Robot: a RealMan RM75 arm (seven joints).
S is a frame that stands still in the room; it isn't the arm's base.
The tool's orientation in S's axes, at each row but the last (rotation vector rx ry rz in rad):
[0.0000 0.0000 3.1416]
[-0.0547 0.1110 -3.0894]
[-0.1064 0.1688 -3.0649]
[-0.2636 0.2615 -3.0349]
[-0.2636 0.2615 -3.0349]
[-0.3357 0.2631 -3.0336]
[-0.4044 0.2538 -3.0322]
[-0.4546 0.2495 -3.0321]
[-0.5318 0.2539 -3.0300]
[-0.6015 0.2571 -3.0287]
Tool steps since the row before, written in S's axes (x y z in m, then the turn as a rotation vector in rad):
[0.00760 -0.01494 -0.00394 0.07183 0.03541 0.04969]
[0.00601 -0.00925 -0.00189 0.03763 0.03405 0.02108]
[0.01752 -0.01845 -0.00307 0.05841 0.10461 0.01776]
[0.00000 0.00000 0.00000 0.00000 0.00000 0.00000]
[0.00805 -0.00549 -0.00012 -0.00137 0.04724 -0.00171]
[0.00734 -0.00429 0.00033 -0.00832 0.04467 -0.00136]
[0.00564 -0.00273 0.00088 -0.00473 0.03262 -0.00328]
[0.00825 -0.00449 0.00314 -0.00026 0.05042 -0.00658]
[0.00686 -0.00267 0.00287 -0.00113 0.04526 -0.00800]
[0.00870 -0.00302 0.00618 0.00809 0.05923 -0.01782]
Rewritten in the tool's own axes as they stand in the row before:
[-0.00760 0.01494 -0.00394 -0.07183 -0.03541 0.04969]
[-0.00559 0.00964 -0.00101 -0.03859 -0.03363 0.02000]
[-0.01627 0.01980 0.00021 -0.06469 -0.10184 0.01066]
[0.00000 0.00000 0.00000 0.00000 0.00000 0.00000]
[-0.00738 0.00596 0.00221 -0.00357 -0.04618 -0.00957]
[-0.00666 0.00458 0.00265 0.00352 -0.04412 -0.01037]
[-0.00495 0.00281 0.00276 0.00069 -0.03176 -0.00939]
[-0.00658 0.00422 0.00608 -0.00609 -0.04855 -0.01385]
[-0.00527 0.00231 0.00542 -0.00532 -0.04324 -0.01468]
[-0.00549 0.00201 0.00942 -0.01857 -0.05524 -0.02224]

